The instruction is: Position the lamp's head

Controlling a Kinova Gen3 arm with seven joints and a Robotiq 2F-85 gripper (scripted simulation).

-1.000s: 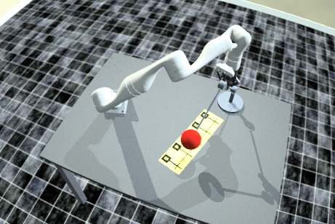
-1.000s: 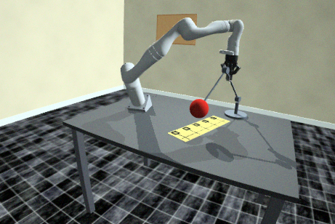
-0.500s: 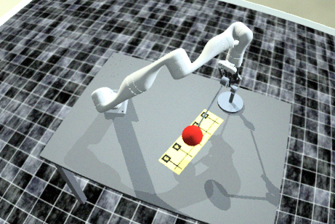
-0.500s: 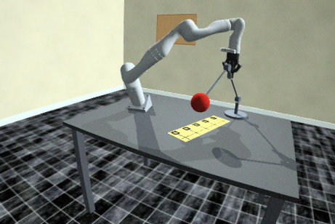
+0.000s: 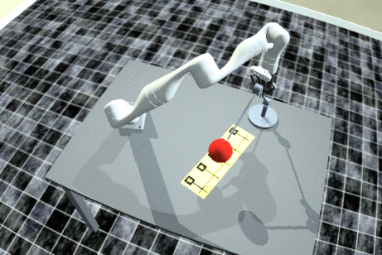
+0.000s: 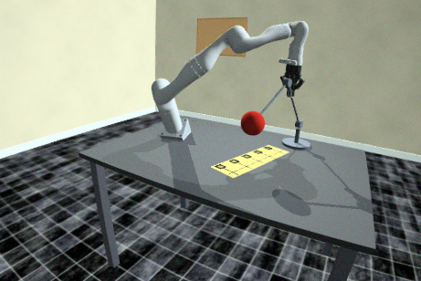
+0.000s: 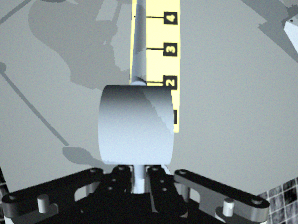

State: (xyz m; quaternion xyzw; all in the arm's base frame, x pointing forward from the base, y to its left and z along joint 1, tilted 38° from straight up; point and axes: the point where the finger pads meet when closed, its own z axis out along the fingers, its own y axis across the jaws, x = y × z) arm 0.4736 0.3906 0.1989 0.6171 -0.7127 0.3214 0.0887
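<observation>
Right now my hand is 80 mm past the yellow numbered strip, 200 mm to the left of it and 300 mm above it. Round my hand: round grey base (30 mm ahead, 140 mm to the left, 270 mm below).
</observation>
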